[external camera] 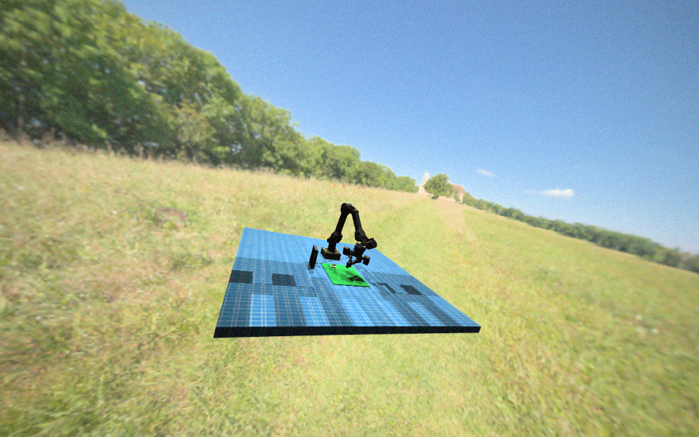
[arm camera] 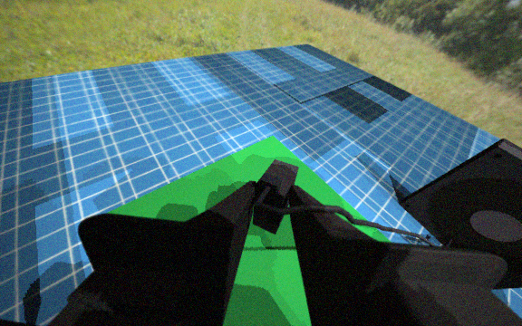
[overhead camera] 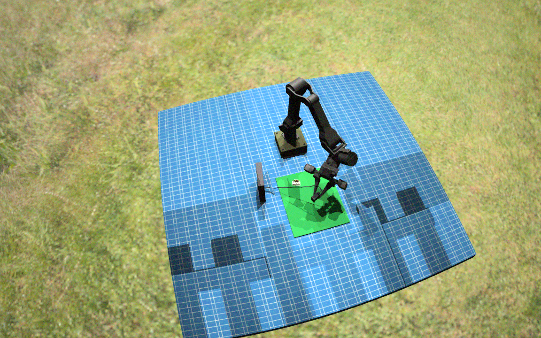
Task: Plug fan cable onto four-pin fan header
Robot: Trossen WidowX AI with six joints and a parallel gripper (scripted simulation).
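Now: the green board 11 cm below my gripper tip, 4 cm behind it and 1 cm to the left of it. The rest, counted from my gripper tip: pale fan header (15 cm behind, 10 cm below, 2 cm to the right); black fan (18 cm behind, 15 cm to the right, 4 cm below); black fan plug (1 cm below).
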